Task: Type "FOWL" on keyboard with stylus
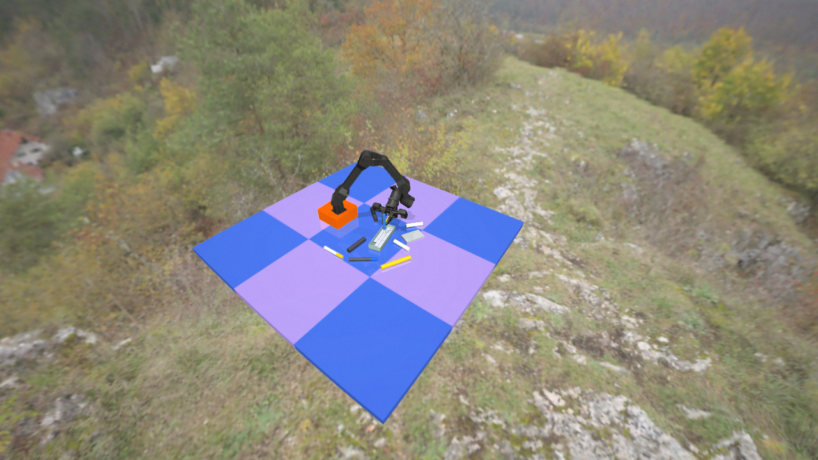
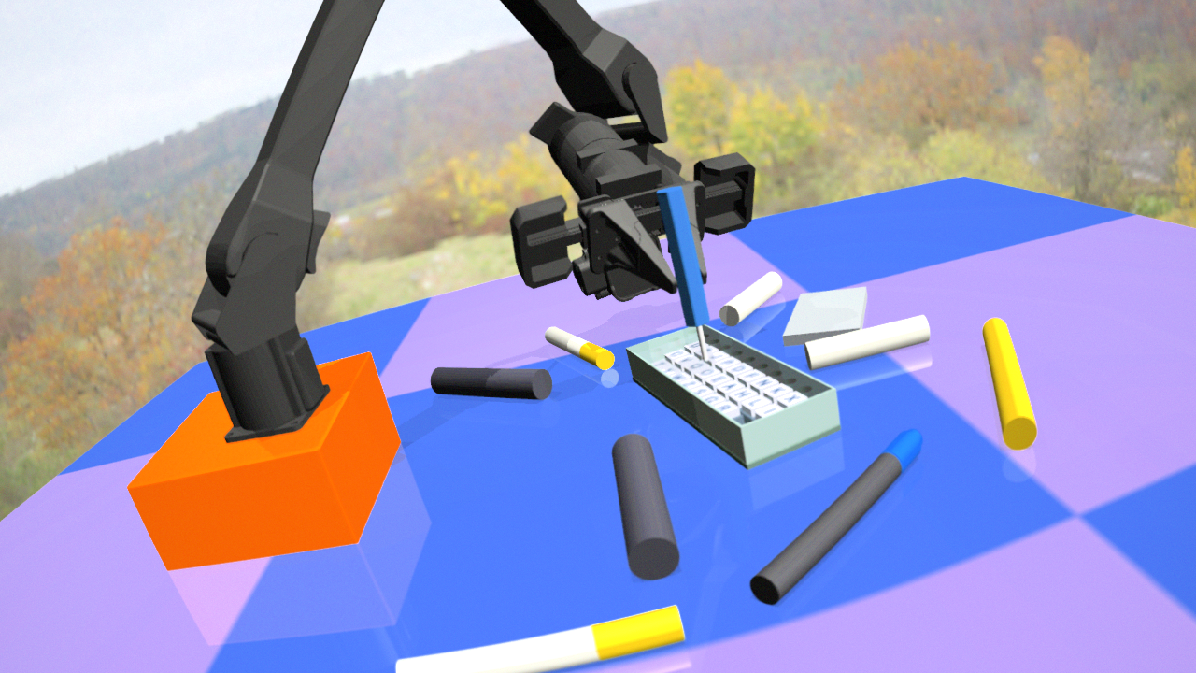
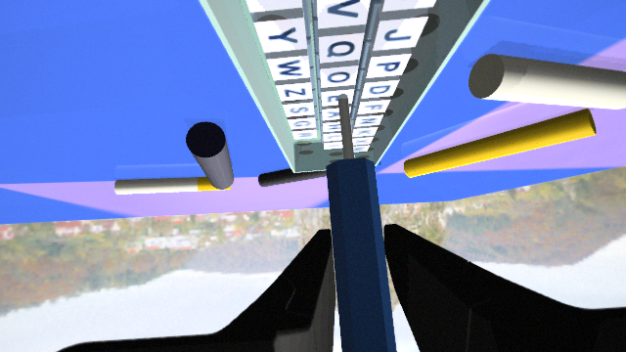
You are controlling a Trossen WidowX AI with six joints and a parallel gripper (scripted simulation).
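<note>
Now: gripper tip 10 mm short of the keyboard end wall, 20 mm to the left of it and 60 mm above it. Also, from my gripper tip: blue stylus 10 mm below; then stylus tip 50 mm below; then grey pad 110 mm ahead, 100 mm to the left, 70 mm below.
</note>
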